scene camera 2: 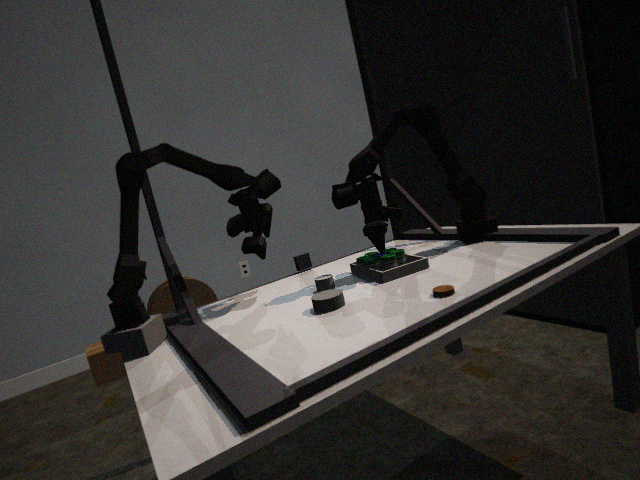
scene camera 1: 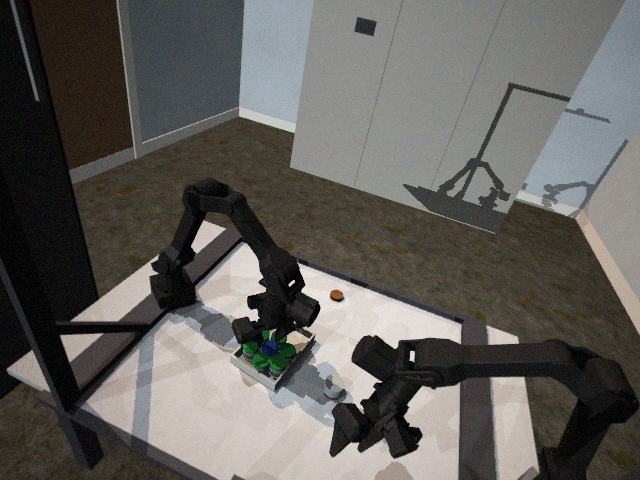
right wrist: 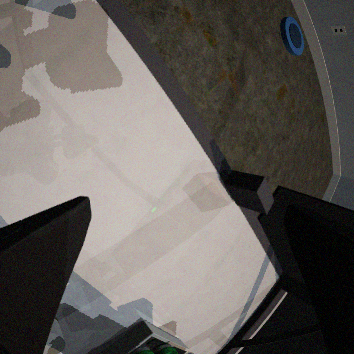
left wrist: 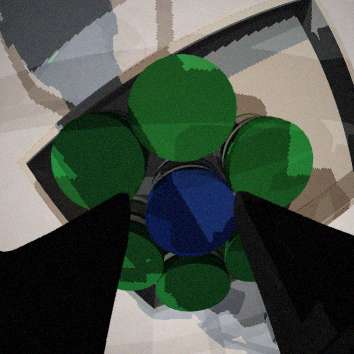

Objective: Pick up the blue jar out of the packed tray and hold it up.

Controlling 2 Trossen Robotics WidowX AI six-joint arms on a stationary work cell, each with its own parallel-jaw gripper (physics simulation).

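Places are measured from the left arm's base along level axes (x right, y back, z down), in millimetres.
Pixels of known places: left gripper, fingertip midpoint: [scene camera 2: 383, 252] [scene camera 1: 267, 343] [left wrist: 182, 202]; right gripper, fingertip midpoint: [scene camera 2: 265, 247] [scene camera 1: 345, 452] [right wrist: 191, 211]; left arm's base at its link origin: [scene camera 2: 475, 219] [scene camera 1: 172, 282]; right arm's base at its link origin: [scene camera 2: 131, 324].
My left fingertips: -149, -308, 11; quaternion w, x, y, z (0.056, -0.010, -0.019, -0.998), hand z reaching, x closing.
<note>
For each thing: its middle in the pictures, then the offset to it from my left fingertips, as dx, dy, dz.
- blue jar at the middle of its body: [left wrist: 188, 199] [scene camera 1: 269, 352] [scene camera 2: 381, 261] -4, -11, +24
- tray at the middle of its body: [left wrist: 222, 157] [scene camera 2: 388, 270] [scene camera 1: 274, 350] -28, +3, +50
- small grey-white cylinder at the middle of its body: [right wrist: 40, 332] [scene camera 2: 324, 283] [scene camera 1: 333, 386] -101, -173, +32
- wider grey cylinder at the middle of its body: [scene camera 2: 328, 300] -255, -155, +34
- orange disc at the middle of its body: [scene camera 2: 443, 291] [scene camera 1: 336, 295] -319, +99, +43
The blue jar [scene camera 1: 269, 347] [scene camera 2: 380, 254] [left wrist: 190, 215] stands in the tray [scene camera 1: 253, 373] [scene camera 2: 405, 269] [left wrist: 330, 57] with several green-lidded jars [scene camera 1: 284, 349] [left wrist: 182, 107] packed around it. My left gripper [scene camera 2: 382, 251] [left wrist: 182, 202] is partly open and empty, pointing down at the blue lid. In the left wrist view its fingertips show on either side of the blue lid, the right one close at its edge; the exact height gap cannot be told. The jar's body is mostly hidden. My right gripper [scene camera 2: 264, 246] [right wrist: 191, 211] is wide open and empty, above the table away from the tray.
A small grey-white cylinder [scene camera 1: 333, 386] [scene camera 2: 324, 281] stands between the tray and the right arm. A wider grey cylinder [scene camera 2: 328, 301] stands near it in scene camera 2. An orange disc [scene camera 1: 336, 295] [scene camera 2: 443, 291] lies near a table edge. Dark rails border the table.
</note>
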